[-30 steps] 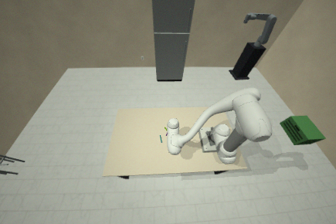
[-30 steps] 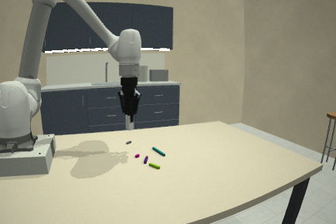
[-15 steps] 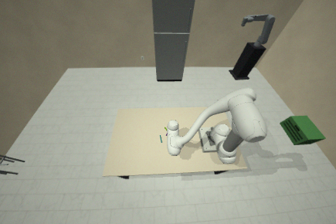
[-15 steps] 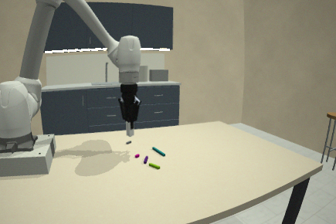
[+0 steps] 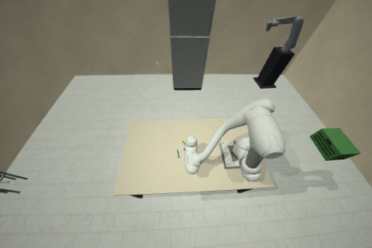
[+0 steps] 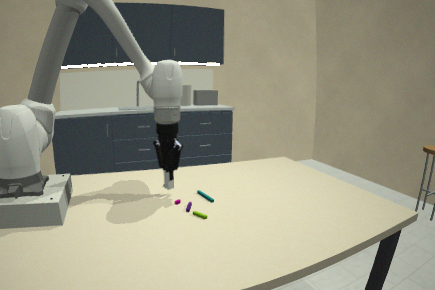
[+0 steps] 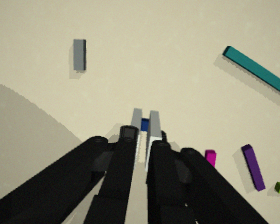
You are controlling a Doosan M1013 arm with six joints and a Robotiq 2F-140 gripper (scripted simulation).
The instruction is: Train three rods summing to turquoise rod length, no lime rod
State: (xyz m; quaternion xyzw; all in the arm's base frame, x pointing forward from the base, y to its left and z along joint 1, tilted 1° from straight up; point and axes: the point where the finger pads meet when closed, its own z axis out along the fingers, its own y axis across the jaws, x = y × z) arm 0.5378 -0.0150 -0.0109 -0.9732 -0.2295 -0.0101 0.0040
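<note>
Right now my hand is 90 mm to the left of the magenta rod and 50 mm above it. From my hand the other things lie so: turquoise rod (110 mm ahead, 80 mm to the right, 50 mm below); then small blue rod (30 mm below); then grey rod (90 mm to the left, 50 mm below, 20 mm ahead).
</note>
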